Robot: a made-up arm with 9 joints. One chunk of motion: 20 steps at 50 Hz.
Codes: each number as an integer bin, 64 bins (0 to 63) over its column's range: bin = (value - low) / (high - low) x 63, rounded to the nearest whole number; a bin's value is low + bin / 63 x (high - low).
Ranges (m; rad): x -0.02..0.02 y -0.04..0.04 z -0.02..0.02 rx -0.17..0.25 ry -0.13..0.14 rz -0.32..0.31
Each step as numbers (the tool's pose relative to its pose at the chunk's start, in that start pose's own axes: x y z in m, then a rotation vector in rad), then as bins.
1 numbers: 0.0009 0.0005 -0.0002 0.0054 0.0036 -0.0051
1 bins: 33 32 31 26 31 31
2 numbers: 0.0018 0.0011 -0.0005 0.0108 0.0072 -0.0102
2 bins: 34 32 31 27 32 31
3 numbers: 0.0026 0.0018 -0.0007 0.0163 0.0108 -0.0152
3 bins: 36 33 30 28 33 30
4 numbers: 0.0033 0.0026 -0.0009 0.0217 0.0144 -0.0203
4 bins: 37 34 30 29 34 30
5 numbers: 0.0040 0.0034 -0.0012 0.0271 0.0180 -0.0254
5 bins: 38 34 30 30 35 29
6 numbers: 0.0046 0.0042 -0.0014 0.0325 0.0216 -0.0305
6 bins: 39 35 29 30 35 29
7 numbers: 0.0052 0.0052 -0.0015 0.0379 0.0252 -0.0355
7 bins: 40 36 29 31 36 28
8 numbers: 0.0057 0.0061 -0.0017 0.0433 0.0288 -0.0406
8 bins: 40 36 29 32 37 28
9 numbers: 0.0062 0.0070 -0.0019 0.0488 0.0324 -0.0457
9 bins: 41 37 29 33 38 27
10 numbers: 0.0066 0.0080 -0.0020 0.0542 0.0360 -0.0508
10 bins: 42 38 28 34 39 27
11 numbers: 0.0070 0.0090 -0.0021 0.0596 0.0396 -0.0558
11 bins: 43 39 28 34 40 26
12 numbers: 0.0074 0.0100 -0.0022 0.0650 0.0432 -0.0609
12 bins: 43 39 28 35 40 26
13 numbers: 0.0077 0.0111 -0.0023 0.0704 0.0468 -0.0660
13 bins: 44 40 28 36 41 25
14 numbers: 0.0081 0.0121 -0.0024 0.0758 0.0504 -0.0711
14 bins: 44 41 28 37 42 25
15 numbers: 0.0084 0.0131 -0.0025 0.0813 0.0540 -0.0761
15 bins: 45 42 28 38 43 24
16 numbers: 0.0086 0.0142 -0.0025 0.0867 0.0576 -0.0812
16 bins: 45 43 28 39 44 24
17 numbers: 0.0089 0.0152 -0.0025 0.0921 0.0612 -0.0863
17 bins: 46 43 28 39 45 23
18 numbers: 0.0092 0.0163 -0.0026 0.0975 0.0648 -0.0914
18 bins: 46 44 27 40 45 23
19 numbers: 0.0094 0.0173 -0.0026 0.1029 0.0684 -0.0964
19 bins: 46 45 27 41 46 22
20 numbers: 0.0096 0.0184 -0.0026 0.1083 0.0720 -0.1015
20 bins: 47 46 27 42 47 22
